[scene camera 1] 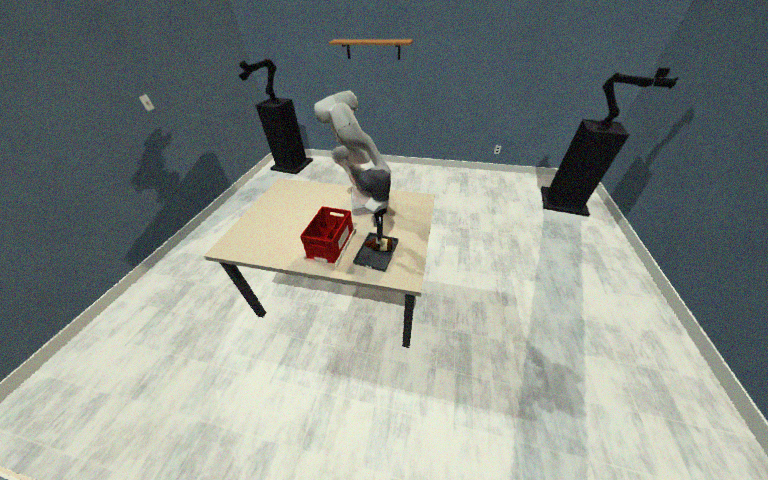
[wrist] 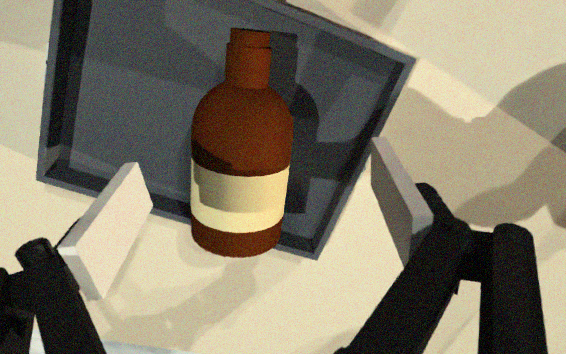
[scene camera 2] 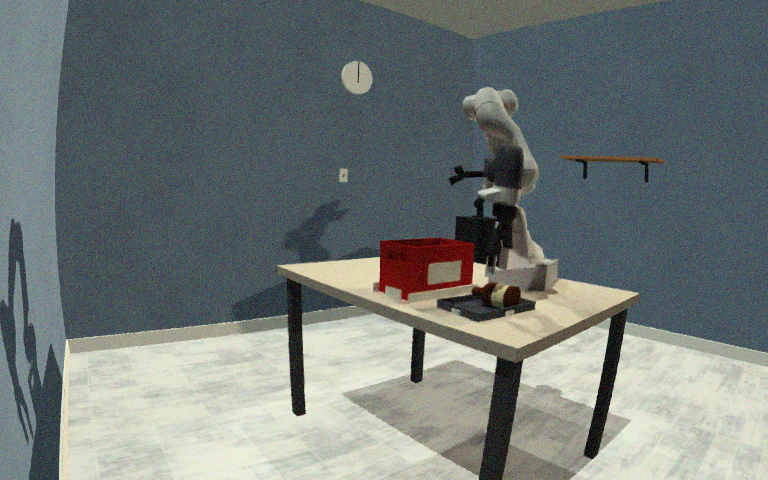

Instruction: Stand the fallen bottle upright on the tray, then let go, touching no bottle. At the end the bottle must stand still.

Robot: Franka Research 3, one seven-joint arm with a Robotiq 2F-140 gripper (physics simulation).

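The brown bottle (scene camera 1: 372, 245) (scene camera 2: 501, 296) (wrist: 242, 132) with a cream label lies on its side on the dark tray (scene camera 1: 370, 259) (scene camera 2: 471, 310) (wrist: 125, 115). In the scene camera 2 view its neck points left, towards the red crate. In the wrist view its neck points up the picture and its base overlaps the tray's lower rim. My gripper (scene camera 1: 380, 240) (scene camera 2: 497, 259) (wrist: 255, 173) is open and empty. It points down above the bottle, and in the wrist view its pale pads stand wide on either side of the bottle's body, apart from it.
A red crate (scene camera 1: 322, 244) (scene camera 2: 400, 271) stands beside the tray on the wooden table (scene camera 1: 271, 226) (scene camera 2: 334, 275), with pale strips around its foot. Two dark pedestals (scene camera 1: 281, 135) (scene camera 1: 589, 166) with black arms stand beyond the table. A wooden shelf (scene camera 1: 370, 41) (scene camera 2: 611, 159) is on the wall.
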